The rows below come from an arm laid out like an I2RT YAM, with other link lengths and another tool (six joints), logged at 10 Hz.
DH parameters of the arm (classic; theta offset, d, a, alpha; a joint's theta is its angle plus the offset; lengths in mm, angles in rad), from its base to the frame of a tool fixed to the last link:
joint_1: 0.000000 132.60 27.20 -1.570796
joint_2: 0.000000 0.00 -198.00 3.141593
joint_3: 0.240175 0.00 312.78 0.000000
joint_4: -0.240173 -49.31 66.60 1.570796
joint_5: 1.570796 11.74 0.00 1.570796
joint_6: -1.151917 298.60 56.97 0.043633
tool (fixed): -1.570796 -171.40 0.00 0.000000
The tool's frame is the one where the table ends.
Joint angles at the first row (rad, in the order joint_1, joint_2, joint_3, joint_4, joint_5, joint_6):
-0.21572, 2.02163, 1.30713, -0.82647, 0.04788, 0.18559
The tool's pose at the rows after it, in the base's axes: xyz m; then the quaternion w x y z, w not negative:
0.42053, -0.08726, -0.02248, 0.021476, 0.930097, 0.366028, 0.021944
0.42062, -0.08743, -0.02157, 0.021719, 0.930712, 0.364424, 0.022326
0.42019, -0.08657, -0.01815, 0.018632, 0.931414, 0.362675, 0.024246
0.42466, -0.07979, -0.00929, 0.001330, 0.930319, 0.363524, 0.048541
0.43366, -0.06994, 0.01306, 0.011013, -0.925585, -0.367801, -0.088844
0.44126, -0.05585, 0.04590, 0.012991, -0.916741, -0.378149, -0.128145
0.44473, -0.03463, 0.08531, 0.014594, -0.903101, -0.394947, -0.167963
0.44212, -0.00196, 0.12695, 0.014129, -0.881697, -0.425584, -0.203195
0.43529, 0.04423, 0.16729, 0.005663, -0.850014, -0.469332, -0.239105
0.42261, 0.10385, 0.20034, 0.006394, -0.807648, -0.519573, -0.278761
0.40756, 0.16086, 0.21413, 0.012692, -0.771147, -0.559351, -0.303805
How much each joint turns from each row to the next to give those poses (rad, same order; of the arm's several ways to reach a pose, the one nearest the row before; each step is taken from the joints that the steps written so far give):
0.00000, -0.00039, 0.00075, 0.00459, -0.00077, 0.00115
0.00000, -0.00151, 0.00117, -0.00193, 0.00000, 0.00343
0.00000, -0.01029, 0.00001, -0.01068, -0.00724, 0.00381
0.00115, -0.02824, -0.00002, -0.00685, -0.05570, -0.00037
0.00722, -0.06068, -0.00002, -0.00649, -0.06485, -0.00002
0.02175, -0.08468, 0.00001, -0.01870, -0.04464, 0.00305
0.03664, -0.10184, 0.00001, -0.03127, -0.04119, 0.00498
0.06485, -0.10913, -0.00003, -0.03929, -0.02632, 0.00114
0.10566, -0.10221, 0.00001, -0.01640, 0.00076, 0.00610
0.14114, -0.07819, 0.00003, 0.01372, 0.00076, 0.01754
0.14421, -0.02330, -0.00004, 0.03969, 0.01831, 0.03472

